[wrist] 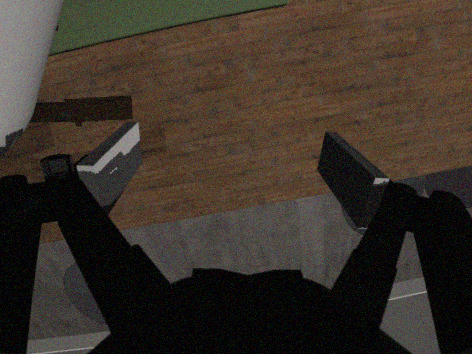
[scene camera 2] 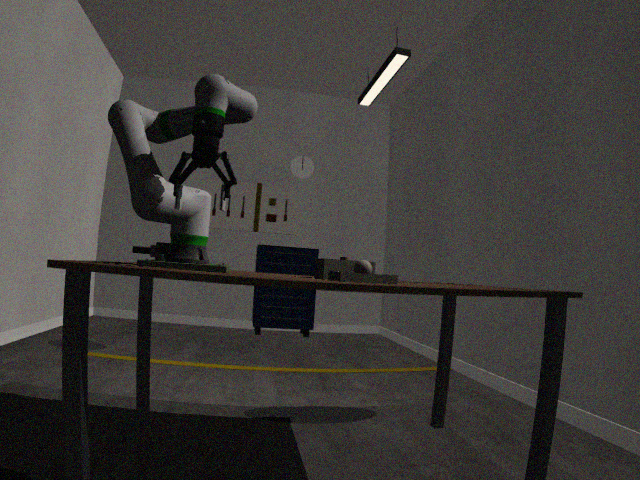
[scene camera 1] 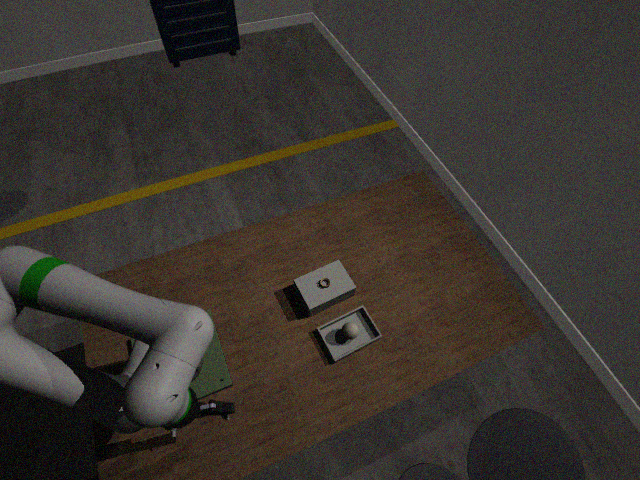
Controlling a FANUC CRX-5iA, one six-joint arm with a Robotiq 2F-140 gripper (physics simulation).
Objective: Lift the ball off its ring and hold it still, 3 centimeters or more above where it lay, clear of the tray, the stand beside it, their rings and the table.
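Frame: origin at the arm's base, x back, y right, z up, level; centimetres.
Where they show: gripper, fingertip midpoint: point(wrist: 232, 146) point(scene camera 2: 199, 209) point(scene camera 1: 202, 418); arm's base, link origin: point(scene camera 2: 187, 262).
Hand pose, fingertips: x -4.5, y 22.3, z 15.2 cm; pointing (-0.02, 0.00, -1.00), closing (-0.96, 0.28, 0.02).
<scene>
Things, the pixels of their top centre, and the offset from my fingertips. "pt": a spot on its surface instead. Level surfaces: height alone.
- pale ball, top centre: point(scene camera 2: 363, 259) point(scene camera 1: 351, 327) dx -51.7, dy -7.9, dz -10.2 cm
- shallow grey tray, top centre: point(scene camera 2: 362, 273) point(scene camera 1: 349, 332) dx -51.7, dy -7.9, dz -14.5 cm
- wooden table, surface height: dz -17.3 cm
- small empty ring, surface spot: point(scene camera 1: 319, 284) pt dx -49.2, dy -27.1, dz -10.3 cm
A pale ball point(scene camera 1: 350, 329) point(scene camera 2: 364, 266) sits in the shallow grey tray point(scene camera 1: 358, 354) point(scene camera 2: 385, 278) on the wooden table point(scene camera 1: 413, 248) point(scene camera 2: 289, 280); its ring is hidden beneath it. The stand point(scene camera 1: 330, 300), a grey block, is beside the tray and bears a small empty ring point(scene camera 1: 319, 284) on top. My gripper point(scene camera 2: 201, 202) point(wrist: 232, 146) is open and empty, pointing down high above the table near the arm's base, well to the left of the ball and tray in the second scene view. The ball does not show in the wrist view.
The arm's green base plate point(scene camera 1: 214, 367) point(wrist: 165, 19) lies on the table beside the gripper. The stand is taller than the tray and close to it. A blue drawer cabinet point(scene camera 1: 199, 31) point(scene camera 2: 284, 307) stands on the floor beyond the table. A lamp point(scene camera 2: 384, 77) hangs overhead.
</scene>
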